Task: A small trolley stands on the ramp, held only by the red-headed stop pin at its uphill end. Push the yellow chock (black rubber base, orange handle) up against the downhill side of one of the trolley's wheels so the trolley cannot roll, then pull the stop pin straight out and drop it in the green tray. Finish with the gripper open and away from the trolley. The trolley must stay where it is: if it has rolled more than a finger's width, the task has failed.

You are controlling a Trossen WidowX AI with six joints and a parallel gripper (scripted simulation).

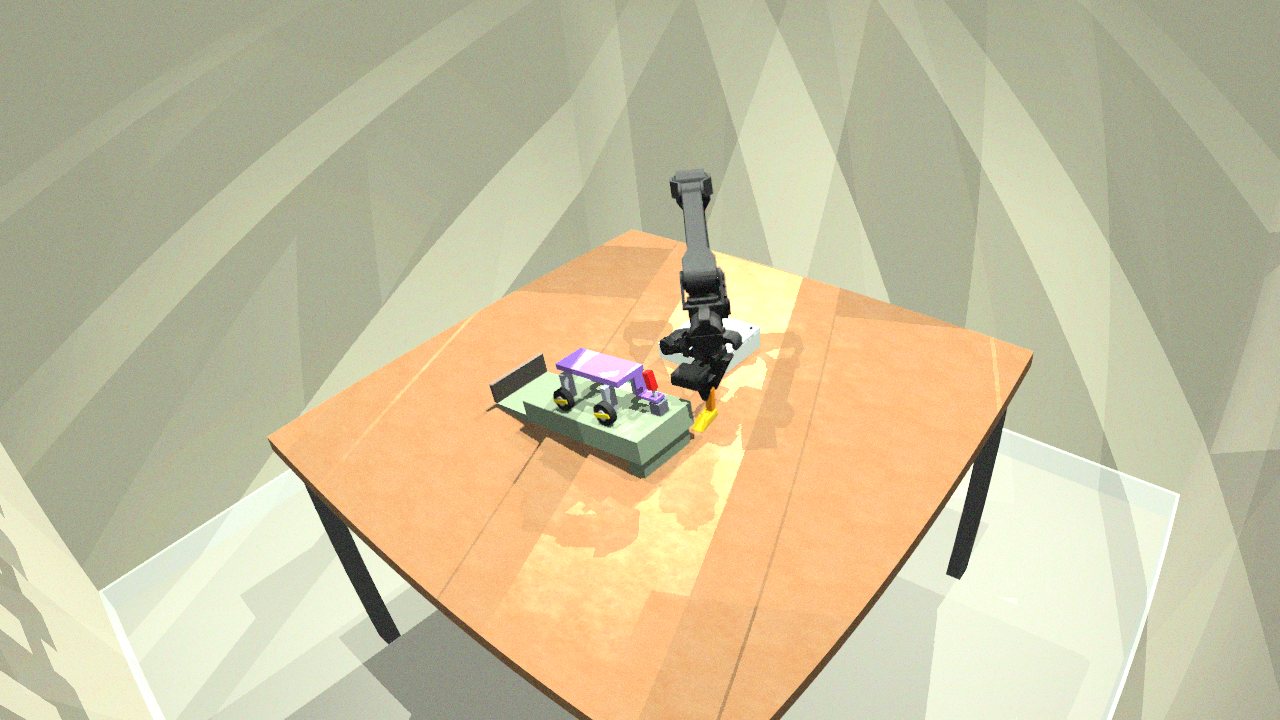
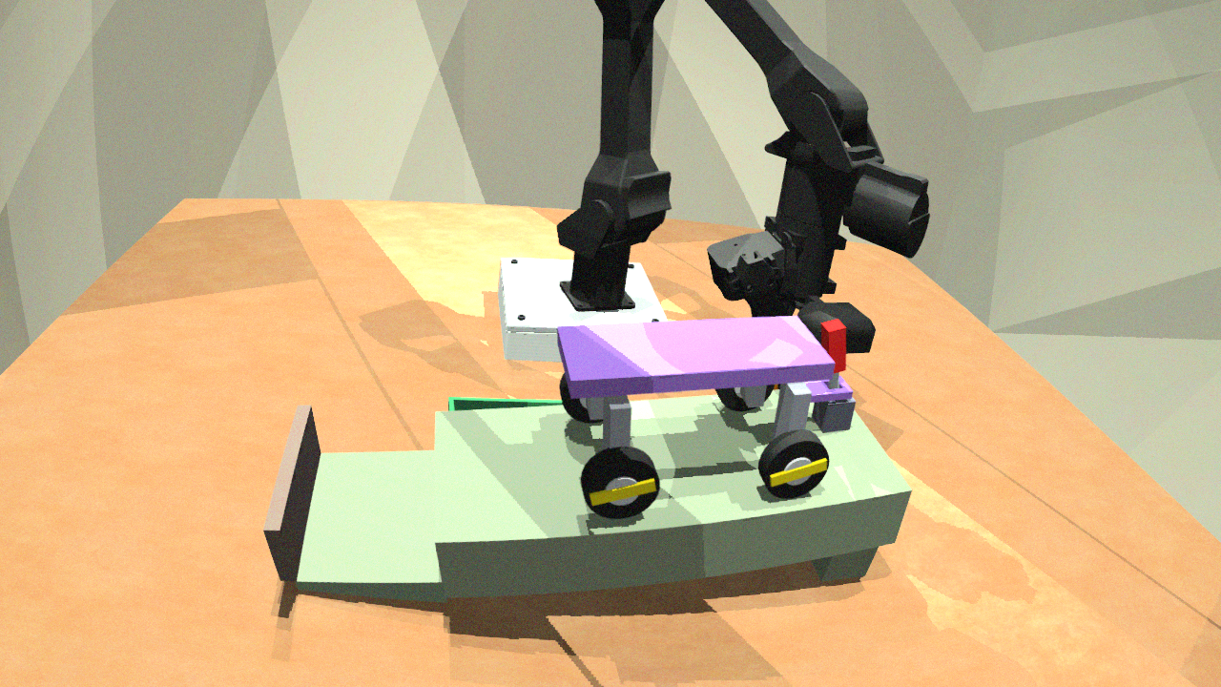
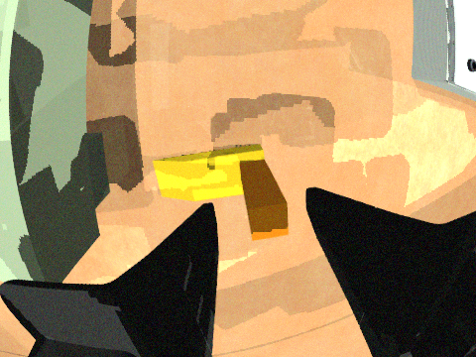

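The yellow chock is 30 mm below my gripper tip and 20 mm ahead of it. From my gripper tip the other things lie so: purple trolley (160 mm to the right, 130 mm ahead, 60 mm above); pale green ramp (160 mm to the right, 130 mm ahead); red-headed stop pin (130 mm ahead, 80 mm above, 40 mm to the right).
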